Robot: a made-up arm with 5 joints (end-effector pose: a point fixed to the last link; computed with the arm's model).
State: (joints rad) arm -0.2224 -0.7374 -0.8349 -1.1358 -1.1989
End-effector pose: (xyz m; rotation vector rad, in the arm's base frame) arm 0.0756 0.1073 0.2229 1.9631 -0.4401 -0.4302
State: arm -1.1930 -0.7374 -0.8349 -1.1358 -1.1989
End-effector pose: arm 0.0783 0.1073 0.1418 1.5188 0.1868 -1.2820
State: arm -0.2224 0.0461 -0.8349 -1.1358 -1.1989
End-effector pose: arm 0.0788 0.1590 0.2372 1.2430 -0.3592 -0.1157
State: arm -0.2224 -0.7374 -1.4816 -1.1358 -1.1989
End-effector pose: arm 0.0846 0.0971 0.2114 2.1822 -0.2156 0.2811
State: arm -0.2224 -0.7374 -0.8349 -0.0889 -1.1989
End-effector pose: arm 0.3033 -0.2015 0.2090 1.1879 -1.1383 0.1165
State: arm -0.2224 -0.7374 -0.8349 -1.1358 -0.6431
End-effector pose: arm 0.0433 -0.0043 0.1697 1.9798 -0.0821 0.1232
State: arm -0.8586 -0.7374 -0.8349 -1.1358 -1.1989
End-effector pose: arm 0.0864 0.1073 0.1696 1.7069 -0.0300 -1.0090
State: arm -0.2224 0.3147 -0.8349 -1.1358 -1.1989
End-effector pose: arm 0.0778 0.1772 0.2326 0.9935 -0.3260 -0.0168
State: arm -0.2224 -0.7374 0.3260 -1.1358 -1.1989
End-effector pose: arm 0.0865 0.1296 0.2413 1.2054 -0.7315 -1.5447
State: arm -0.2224 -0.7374 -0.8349 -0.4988 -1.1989
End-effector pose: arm 0.2276 -0.0709 0.1684 1.5176 -0.8960 -0.0924
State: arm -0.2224 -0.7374 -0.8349 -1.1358 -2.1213
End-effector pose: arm 0.2485 0.2024 0.2866 1.6651 -1.0051 -1.3382
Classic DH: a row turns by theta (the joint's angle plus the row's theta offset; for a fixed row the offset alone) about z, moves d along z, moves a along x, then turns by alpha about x. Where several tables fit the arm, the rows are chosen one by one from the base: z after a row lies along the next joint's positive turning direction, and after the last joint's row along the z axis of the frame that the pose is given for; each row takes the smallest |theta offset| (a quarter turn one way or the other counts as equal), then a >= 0, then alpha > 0; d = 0 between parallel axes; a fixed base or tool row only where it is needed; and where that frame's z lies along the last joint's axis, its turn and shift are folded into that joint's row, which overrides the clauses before.
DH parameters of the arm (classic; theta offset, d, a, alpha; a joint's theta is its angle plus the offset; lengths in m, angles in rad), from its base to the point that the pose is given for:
base (fixed): 0 0.1798 0 1.5708
joint 1: 1.5708 -0.1508 0.0035 -1.5708
joint 2: 1.5708 -0.0905 0.015 -1.5708
joint 3: 0 -0.4507 0.0642 1.5708
joint 4: -1.5708 -0.0533 0.1057 -1.5708
joint 5: -1.5708 -0.3668 0.2329 -1.5708
tool (fixed): 3.1416 -0.0067 0 0

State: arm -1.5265 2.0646 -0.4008 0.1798 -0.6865
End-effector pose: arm 0.0613 0.7133 0.0858 -0.7634 0.8410 2.2103
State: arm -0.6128 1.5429 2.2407 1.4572 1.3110
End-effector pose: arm 0.4308 0.9976 0.1447 -0.3060 0.0097 -3.0276
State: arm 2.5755 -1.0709 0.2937 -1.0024 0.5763
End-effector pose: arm 0.1702 -0.2022 0.1813 0.3811 -1.1307 2.2890
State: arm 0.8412 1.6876 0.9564 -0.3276 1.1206
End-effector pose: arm -0.2373 0.7939 0.0511 -0.2335 -0.6349 -1.3185
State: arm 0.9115 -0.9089 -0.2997 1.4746 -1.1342
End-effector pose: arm -0.3025 -0.5286 0.5109 -0.6859 -2.2581 0.2189
